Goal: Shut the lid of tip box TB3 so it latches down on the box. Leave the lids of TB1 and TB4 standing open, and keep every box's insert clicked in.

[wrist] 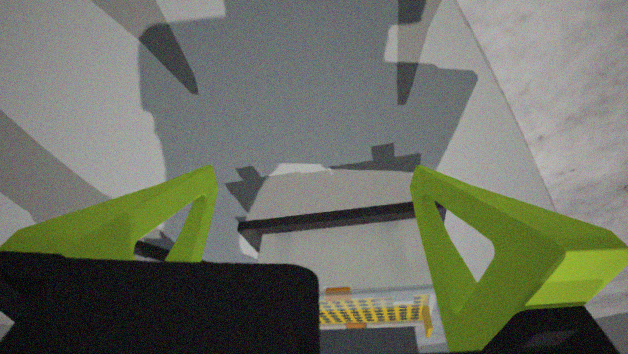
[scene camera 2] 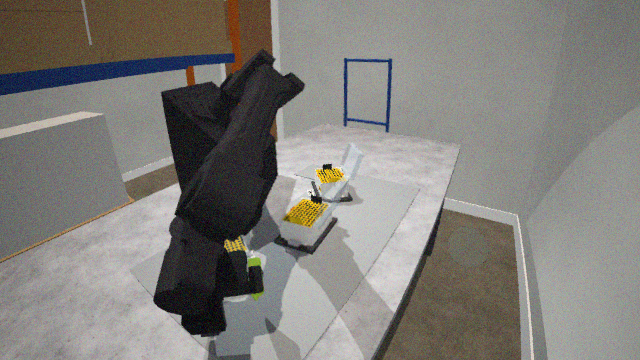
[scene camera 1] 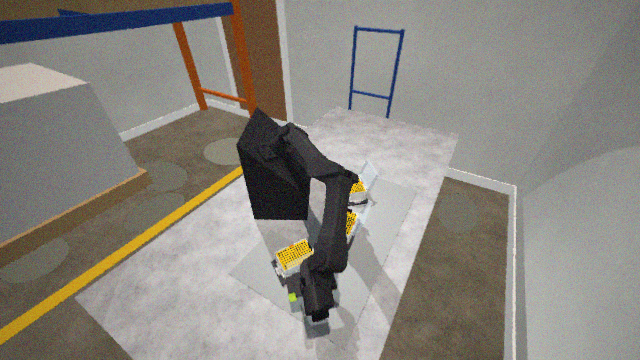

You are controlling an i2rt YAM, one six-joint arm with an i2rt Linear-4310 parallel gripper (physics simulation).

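Places are measured from the arm's base along level axes (x ahead, y left, z up), in centimetres.
Pixels of known places: gripper, between the fingertips: (wrist: 314, 176) (scene camera 2: 229, 301); arm's base, origin of its link: (scene camera 2: 216, 115) (scene camera 1: 273, 149).
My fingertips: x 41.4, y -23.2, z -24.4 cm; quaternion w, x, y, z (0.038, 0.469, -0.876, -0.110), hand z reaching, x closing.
Observation:
Ahead of a thing's pixels: the offset from my fingertips to its top centre. "pt": to the spot under its first point. Level surfaces: height alone.
No box label is readable. The nearest tip box @(dx -12.8, dy +5.0, dz +3.7 cm) (scene camera 1: 294, 255) (wrist: 345, 255) shows its yellow insert; in scene camera 2 the arm hides most of it. Its lid cannot be made out. The middle box @(dx -9.6, dy +27.4, dz +3.7 cm) (scene camera 2: 301, 234) has a yellow insert and a raised translucent lid @(pt dx -1.2, dy +31.4, dz +8.8 cm) (scene camera 2: 339, 194). The far box's insert @(dx -18.9, dy +48.7, dz +4.5 cm) (scene camera 1: 358, 187) (scene camera 2: 330, 175) sits below its upright translucent lid @(pt dx -14.9, dy +54.9, dz +7.5 cm) (scene camera 1: 369, 173) (scene camera 2: 353, 160). My gripper (wrist: 314, 176) is open, its green fingertips either side of the nearest box's front in the wrist view, nothing held. One green finger (scene camera 1: 292, 297) (scene camera 2: 255, 265) shows in both scene views.
The boxes stand on a grey mat @(dz -2.9 cm) (scene camera 1: 395, 200) (scene camera 2: 385, 200) on the pale table @(dz -3.3 cm) (scene camera 1: 175, 280) (scene camera 2: 75, 280). The arm's black base block (scene camera 1: 275, 185) stands behind the nearest box. A blue upright frame (scene camera 1: 353, 60) (scene camera 2: 345, 90) stands beyond the table's far edge.

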